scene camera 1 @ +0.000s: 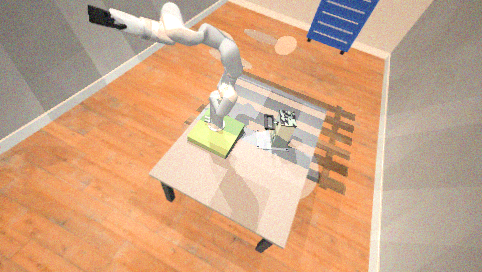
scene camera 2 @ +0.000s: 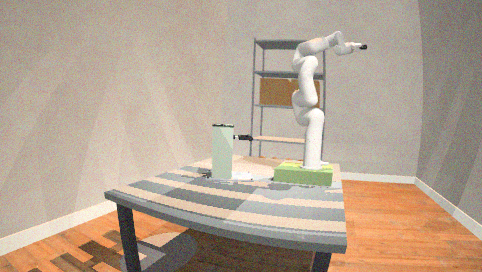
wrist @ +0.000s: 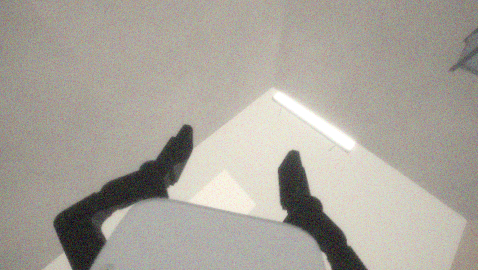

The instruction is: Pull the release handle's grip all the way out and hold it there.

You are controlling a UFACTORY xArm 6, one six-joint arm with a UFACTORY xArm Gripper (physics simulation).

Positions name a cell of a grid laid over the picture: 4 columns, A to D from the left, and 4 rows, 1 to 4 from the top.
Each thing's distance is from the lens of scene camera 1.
release handle (scene camera 1: C2): 1.45 m
